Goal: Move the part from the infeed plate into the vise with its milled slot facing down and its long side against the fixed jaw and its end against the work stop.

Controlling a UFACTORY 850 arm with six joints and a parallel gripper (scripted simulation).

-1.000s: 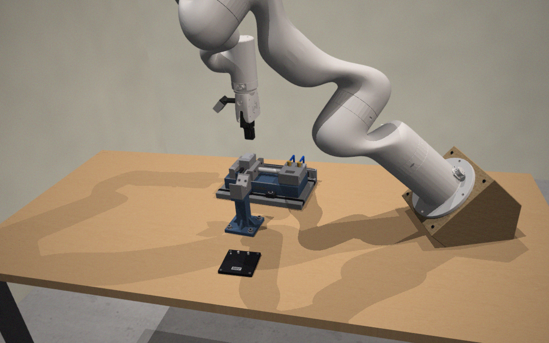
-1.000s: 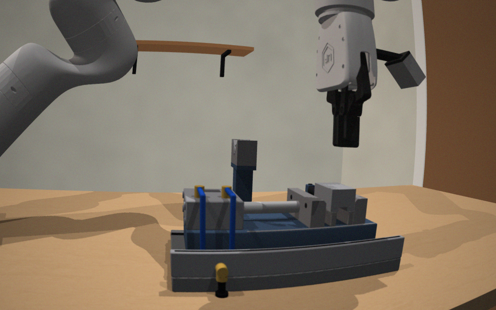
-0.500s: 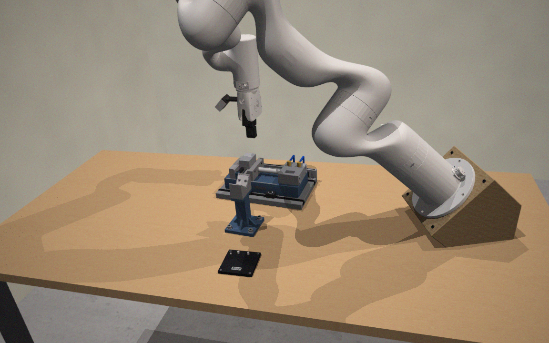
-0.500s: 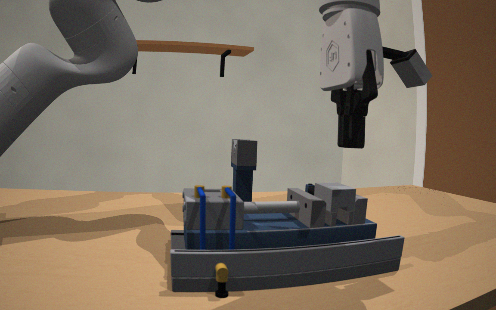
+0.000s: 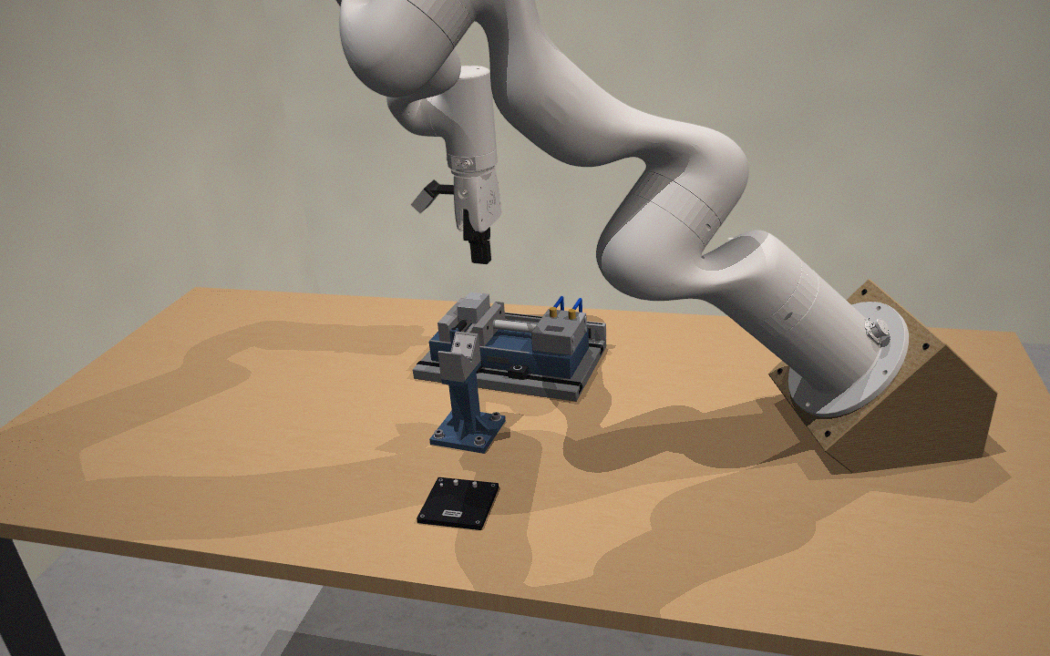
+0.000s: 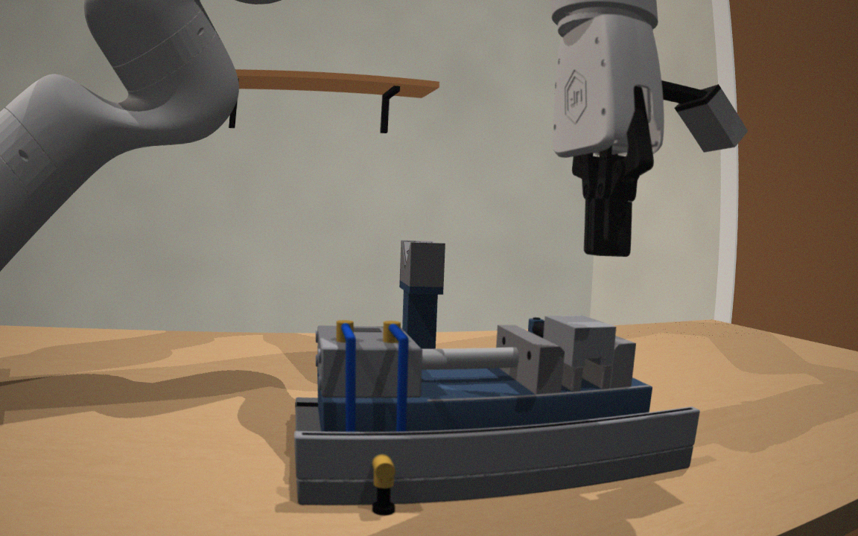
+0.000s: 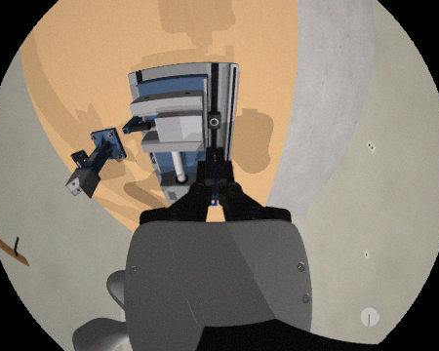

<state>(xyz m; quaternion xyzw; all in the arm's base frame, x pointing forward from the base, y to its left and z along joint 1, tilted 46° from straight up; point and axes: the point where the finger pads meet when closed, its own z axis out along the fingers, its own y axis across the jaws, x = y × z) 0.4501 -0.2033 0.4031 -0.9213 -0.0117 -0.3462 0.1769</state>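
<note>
The part lies 10 cm below my hand, 4 cm to the left of it and 1 cm behind it. From my hand the other things lie so: moving jaw 11 cm below, 6 cm to the left, 4 cm behind; work stop 11 cm to the left, 9 cm below, 2 cm behind; fixed jaw 11 cm below, 7 cm to the left, 2 cm ahead.
</note>
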